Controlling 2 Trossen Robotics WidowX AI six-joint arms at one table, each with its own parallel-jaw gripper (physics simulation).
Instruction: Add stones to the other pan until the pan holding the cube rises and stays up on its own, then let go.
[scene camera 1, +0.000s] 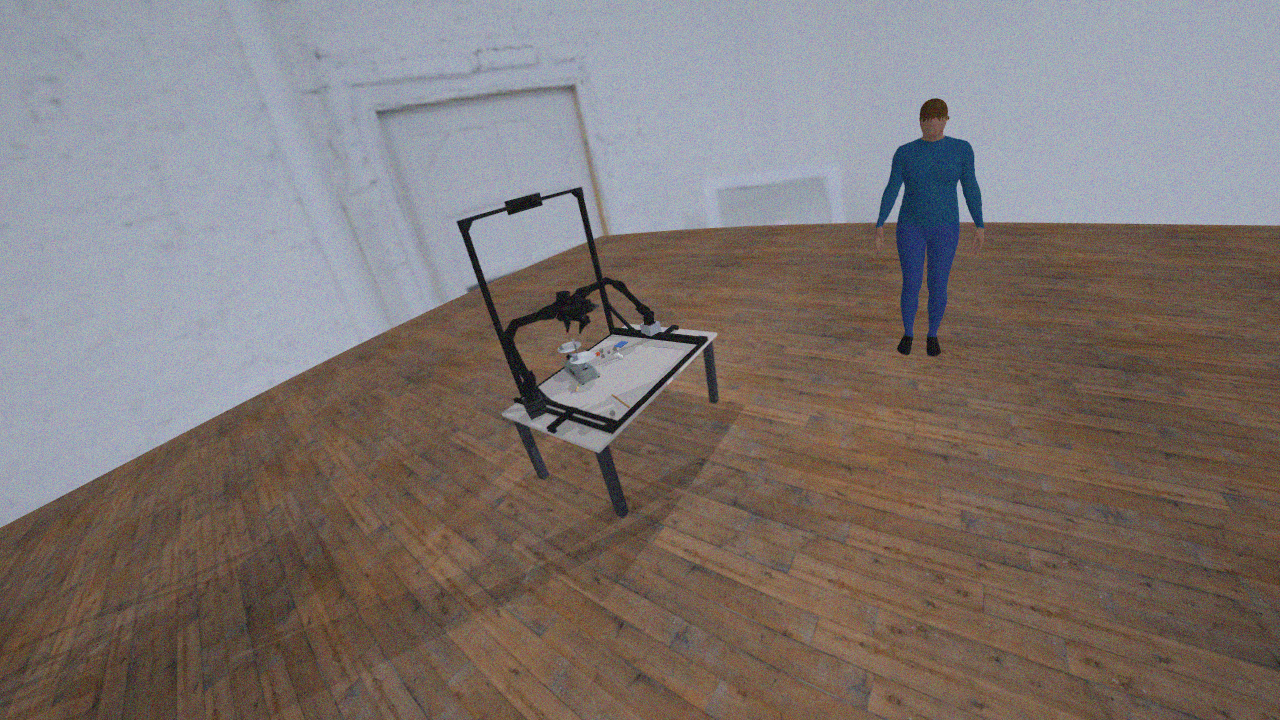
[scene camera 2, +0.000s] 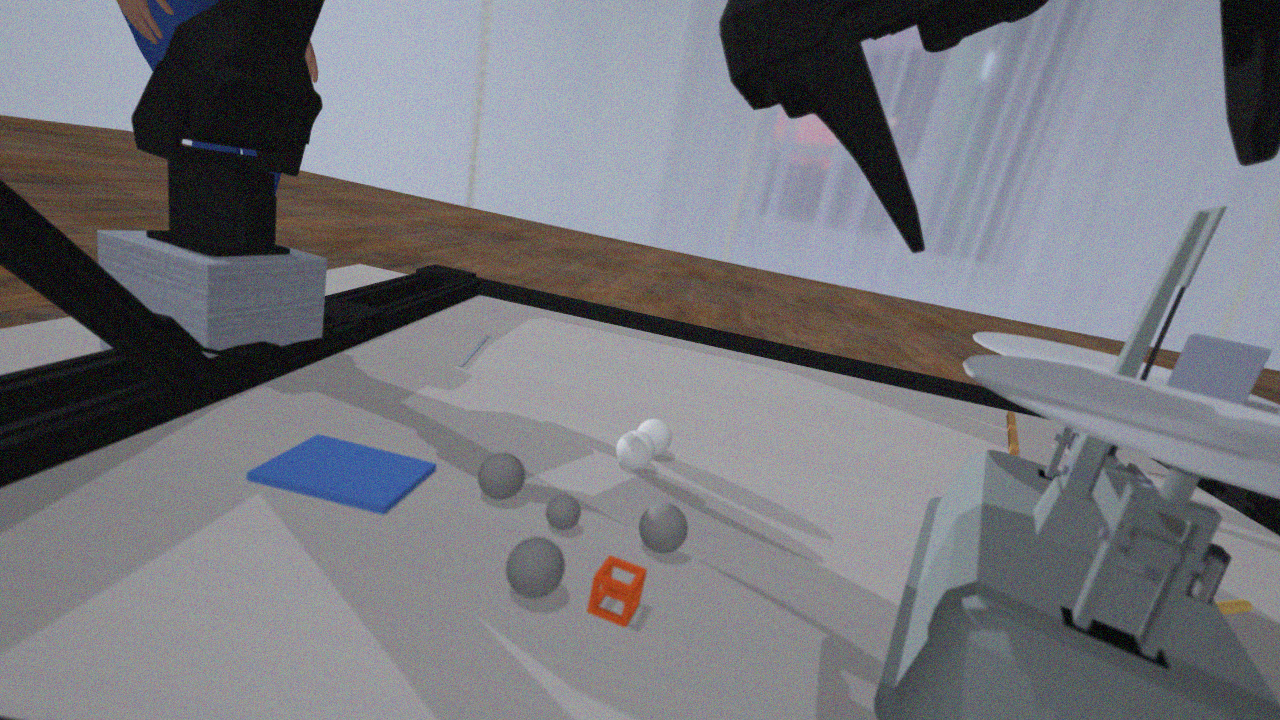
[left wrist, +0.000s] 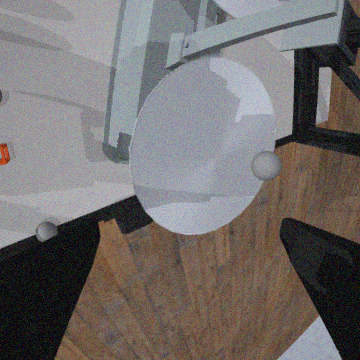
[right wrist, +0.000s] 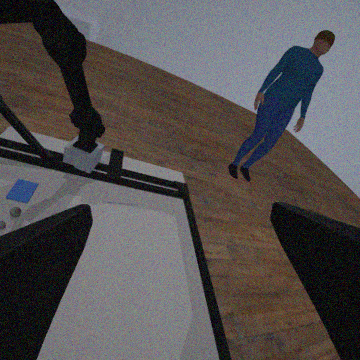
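Seen in the pictures: left gripper, fingertip midpoint: (scene camera 1: 573, 333) (scene camera 2: 1069, 212) (left wrist: 191, 228); right gripper, fingertip midpoint: (scene camera 1: 594, 308) (right wrist: 182, 212); left arm's base, link origin: (scene camera 1: 649, 323) (scene camera 2: 221, 245) (right wrist: 85, 145); right arm's base, link origin: (scene camera 1: 532, 399) (left wrist: 351, 33).
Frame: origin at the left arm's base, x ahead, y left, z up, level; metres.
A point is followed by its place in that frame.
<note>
A grey-green balance (scene camera 1: 581, 371) {x 0.642, y 0.104, z -0.020 m} (scene camera 2: 975, 653) {x 0.539, y -0.114, z -0.033 m} (left wrist: 131, 75) {x 0.539, y -0.020, z -0.028 m} stands with two white pans. A pale lilac cube (scene camera 2: 1219, 367) {x 0.639, y 0.066, z 0.073 m} shows behind the near pan's rim (scene camera 2: 1074, 402) {x 0.541, y -0.108, z 0.068 m}; the pans' exact levels are hard to tell. In the left wrist view a pan (left wrist: 195, 135) {x 0.559, y -0.071, z 0.068 m} has a grey stone (left wrist: 266, 166) {x 0.622, y -0.095, z 0.091 m} overlapping its right rim; whether it rests there is unclear. My left gripper (scene camera 2: 1084, 205) {x 0.520, y -0.106, z 0.129 m} (left wrist: 191, 228) {x 0.520, y -0.106, z 0.129 m} is open and empty above the balance. My right gripper (right wrist: 182, 212) {x 0.528, y 0.240, z 0.353 m} is open and empty. Grey stones (scene camera 2: 501, 475) {x 0.297, y -0.060, z -0.067 m} (scene camera 2: 663, 526) {x 0.397, y -0.051, z -0.067 m} (scene camera 2: 535, 566) {x 0.359, y -0.127, z -0.066 m} and white balls (scene camera 2: 634, 450) {x 0.344, y 0.038, z -0.069 m} (scene camera 2: 655, 436) {x 0.347, y 0.072, z -0.068 m} lie on the table.
An orange open-frame cube (scene camera 2: 617, 591) {x 0.391, y -0.095, z -0.085 m} (left wrist: 4, 154) {x 0.404, y -0.103, z -0.068 m} lies near the stones. A blue tile (scene camera 2: 341, 472) {x 0.212, y -0.093, z -0.083 m} (right wrist: 22, 190) {x 0.213, y -0.083, z -0.083 m} lies farther left. Another grey ball (left wrist: 47, 231) {x 0.434, y -0.205, z -0.062 m} shows beside a left finger. Black rails (scene camera 2: 626, 313) {x 0.162, y 0.459, z -0.069 m} edge the table. A person (scene camera 1: 933, 197) (right wrist: 287, 90) stands beyond it.
</note>
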